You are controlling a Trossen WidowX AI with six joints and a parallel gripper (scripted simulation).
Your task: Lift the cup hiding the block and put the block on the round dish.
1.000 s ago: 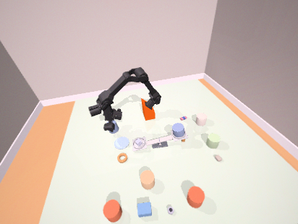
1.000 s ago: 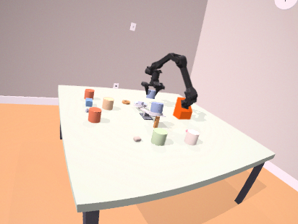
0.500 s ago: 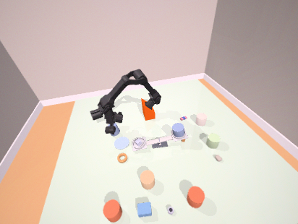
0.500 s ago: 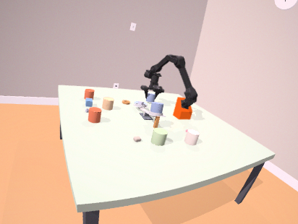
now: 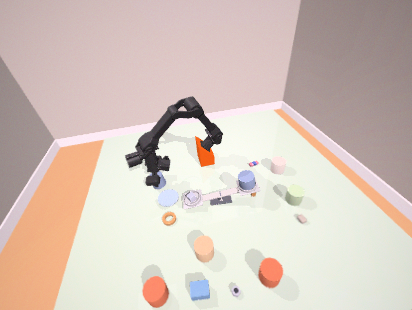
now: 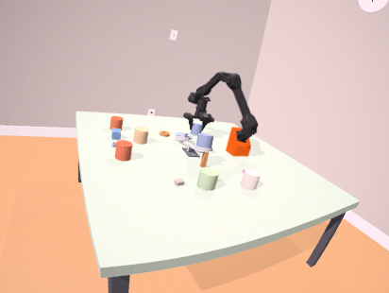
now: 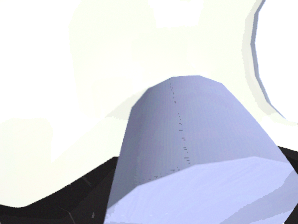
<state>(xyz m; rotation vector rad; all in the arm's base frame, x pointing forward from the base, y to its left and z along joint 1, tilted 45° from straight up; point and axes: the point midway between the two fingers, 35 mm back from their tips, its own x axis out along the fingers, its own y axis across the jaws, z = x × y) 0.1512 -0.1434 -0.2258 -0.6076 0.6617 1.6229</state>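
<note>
Right now the lavender block is 140 mm ahead of my gripper tip, 170 mm to the left of it and 20 mm above it. Round my gripper tip: balance: 130 mm ahead, 300 mm to the left, 10 mm above; round dish: 90 mm ahead, 50 mm to the left, 20 mm below; tan cylinder: 380 mm ahead, 230 mm to the left, 10 mm above.
</note>
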